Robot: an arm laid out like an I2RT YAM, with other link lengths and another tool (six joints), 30 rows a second.
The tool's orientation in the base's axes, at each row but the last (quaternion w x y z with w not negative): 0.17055, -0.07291, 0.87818, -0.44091; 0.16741, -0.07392, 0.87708, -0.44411; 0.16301, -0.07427, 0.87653, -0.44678; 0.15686, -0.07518, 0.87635, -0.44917
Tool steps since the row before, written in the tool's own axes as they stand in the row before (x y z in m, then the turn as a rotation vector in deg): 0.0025, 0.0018, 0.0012, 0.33, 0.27, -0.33; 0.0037, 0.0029, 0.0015, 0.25, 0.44, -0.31; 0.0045, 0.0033, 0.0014, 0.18, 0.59, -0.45; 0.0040, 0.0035, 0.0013, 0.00, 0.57, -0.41
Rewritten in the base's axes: -0.0019, -0.0005, -0.0027, -0.42, 0.32, -0.11; -0.0029, -0.0004, -0.0040, -0.34, 0.43, -0.24; -0.0037, -0.0004, -0.0044, -0.32, 0.64, -0.27; -0.0033, 0.0000, -0.0044, -0.14, 0.65, -0.24
